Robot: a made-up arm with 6 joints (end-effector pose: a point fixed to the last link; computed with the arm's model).
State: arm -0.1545 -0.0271 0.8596 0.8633 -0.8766 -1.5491
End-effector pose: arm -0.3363 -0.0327 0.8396 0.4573 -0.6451 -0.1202 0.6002
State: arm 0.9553 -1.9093 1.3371 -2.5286 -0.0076 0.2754
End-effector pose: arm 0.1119 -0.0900 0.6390 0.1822 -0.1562 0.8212 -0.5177
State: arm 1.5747 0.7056 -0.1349 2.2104 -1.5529 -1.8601
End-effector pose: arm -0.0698 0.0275 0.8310 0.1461 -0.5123 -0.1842 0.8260
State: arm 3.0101 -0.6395 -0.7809 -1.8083 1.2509 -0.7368
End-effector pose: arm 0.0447 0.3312 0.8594 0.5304 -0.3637 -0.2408 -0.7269
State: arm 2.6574 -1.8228 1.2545 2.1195 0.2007 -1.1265
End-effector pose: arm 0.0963 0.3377 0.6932 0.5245 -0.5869 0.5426 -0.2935
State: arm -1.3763 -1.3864 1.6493 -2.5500 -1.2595 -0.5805
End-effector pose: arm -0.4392 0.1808 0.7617 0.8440 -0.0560 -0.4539 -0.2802
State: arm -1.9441 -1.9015 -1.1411 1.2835 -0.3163 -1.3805
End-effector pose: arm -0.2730 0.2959 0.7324 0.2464 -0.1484 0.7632 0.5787
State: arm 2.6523 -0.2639 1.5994 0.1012 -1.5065 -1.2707
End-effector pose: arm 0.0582 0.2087 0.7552 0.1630 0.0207 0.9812 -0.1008
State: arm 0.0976 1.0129 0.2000 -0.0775 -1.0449 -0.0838
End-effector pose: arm -0.1292 -0.0912 0.9406 0.4632 0.3720 0.2023 -0.7785
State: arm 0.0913 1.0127 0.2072 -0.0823 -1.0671 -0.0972
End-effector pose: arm -0.1327 -0.0930 0.9395 0.4494 0.3804 0.2019 -0.7827
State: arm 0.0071 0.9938 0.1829 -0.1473 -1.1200 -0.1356
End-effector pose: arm -0.1526 -0.1002 0.9331 0.4011 0.4115 0.2271 -0.7863
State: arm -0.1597 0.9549 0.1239 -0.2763 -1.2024 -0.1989
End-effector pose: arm -0.1901 -0.1064 0.9191 0.3172 0.4642 0.2780 -0.7789
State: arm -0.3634 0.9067 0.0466 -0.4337 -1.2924 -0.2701
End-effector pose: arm -0.2331 -0.1014 0.8996 0.2233 0.5221 0.3370 -0.7510
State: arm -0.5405 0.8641 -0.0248 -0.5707 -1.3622 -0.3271
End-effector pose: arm -0.2657 -0.0869 0.8815 0.1524 0.5673 0.3847 -0.7120
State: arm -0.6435 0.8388 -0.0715 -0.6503 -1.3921 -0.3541
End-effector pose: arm -0.2812 -0.0750 0.8715 0.1207 0.5904 0.4106 -0.6843
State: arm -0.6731 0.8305 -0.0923 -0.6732 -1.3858 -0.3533
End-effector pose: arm -0.2839 -0.0716 0.8697 0.1208 0.5952 0.4177 -0.6758
